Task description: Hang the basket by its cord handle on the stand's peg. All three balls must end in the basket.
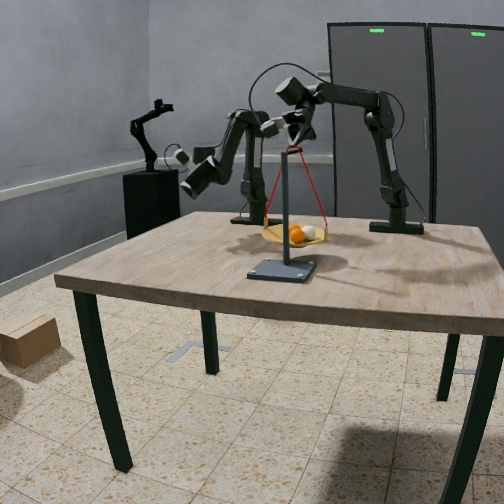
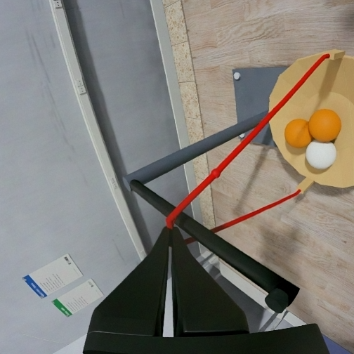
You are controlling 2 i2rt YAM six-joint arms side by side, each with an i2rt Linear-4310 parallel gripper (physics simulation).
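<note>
The tan basket (image 1: 271, 235) (image 2: 295, 87) hangs above the table by its red cord handle (image 1: 311, 183) (image 2: 243, 143). It holds a white ball (image 1: 309, 233) (image 2: 321, 155) and two orange balls (image 1: 297, 235) (image 2: 325, 125). The grey stand (image 1: 286, 210) (image 2: 197, 151) carries a dark peg (image 1: 296, 151) (image 2: 220, 246) at its top. The cord's two strands pass on either side of the peg. My left gripper (image 1: 294, 144) (image 2: 170, 233) is shut on the cord's top, just above the peg. My right gripper (image 1: 188, 190) is open and empty, left of the stand; its fingers show poorly.
The wooden table (image 1: 165, 260) (image 2: 225, 30) bears the stand's base plate (image 1: 280, 270) (image 2: 254, 82) near its front edge. Both arm bases stand along the back edge. My right arm (image 1: 229, 147) is bent down at the left, behind the stand.
</note>
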